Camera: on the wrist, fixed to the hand. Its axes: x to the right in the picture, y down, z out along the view.
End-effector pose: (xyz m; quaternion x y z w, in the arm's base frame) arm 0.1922 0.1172 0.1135 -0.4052 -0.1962 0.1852 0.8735
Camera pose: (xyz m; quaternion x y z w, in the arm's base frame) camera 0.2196 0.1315 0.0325 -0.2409 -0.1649 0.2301 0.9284
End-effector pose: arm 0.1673 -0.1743 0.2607 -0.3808 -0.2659 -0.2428 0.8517
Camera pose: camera 0.2337 -0.1785 0.2052 -0.2259 -0.3106 -0.1787 0.9058
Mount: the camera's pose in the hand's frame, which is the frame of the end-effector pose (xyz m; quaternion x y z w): 0.0147 0.0673 -0.0526 0.1804 -0.0105 0.0095 0.9835
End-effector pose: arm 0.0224 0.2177 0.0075 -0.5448 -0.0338 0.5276 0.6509
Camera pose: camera 0.0177 0.1828 -0.0717 -0.4132 0.0603 0.5369 0.7331
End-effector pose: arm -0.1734 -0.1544 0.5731 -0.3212 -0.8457 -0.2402 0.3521
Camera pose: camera -0.1103 -0.1365 0.6297 -0.2629 -0.8757 -0.0770 0.3976
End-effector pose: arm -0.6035 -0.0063 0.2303 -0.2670 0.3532 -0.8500 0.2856
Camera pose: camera -0.6282 -0.0322 0.1514 -0.2166 0.1936 -0.8941 0.3408
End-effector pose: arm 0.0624 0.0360 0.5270 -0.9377 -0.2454 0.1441 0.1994
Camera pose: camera 0.1212 -0.0262 0.5408 -0.8871 -0.2085 0.1977 0.3613
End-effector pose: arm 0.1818 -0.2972 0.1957 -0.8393 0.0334 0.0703 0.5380
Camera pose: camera 0.1918 -0.3729 0.1546 -0.7274 0.0479 0.0770 0.6802
